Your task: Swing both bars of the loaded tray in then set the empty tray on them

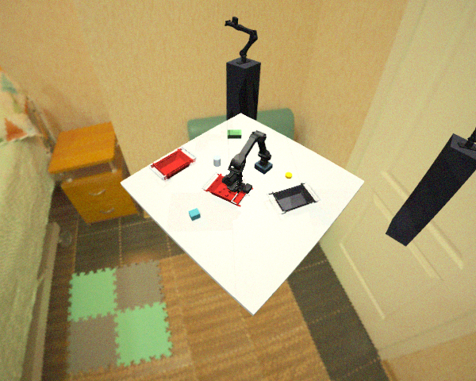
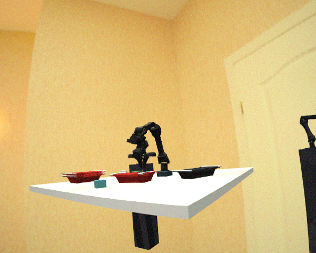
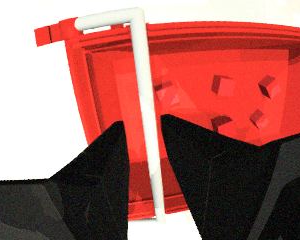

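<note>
Now: gripper tip 250 mm past the dark grey tray, 280 mm to the right of it and 50 mm above it. Also, from my gripper tip: cyan block: 260 mm ahead, 120 mm to the right, 70 mm below; then pale cylinder: 180 mm behind, 350 mm to the right, 60 mm below; then yellow disc: 440 mm behind, 130 mm to the left, 80 mm below.
</note>
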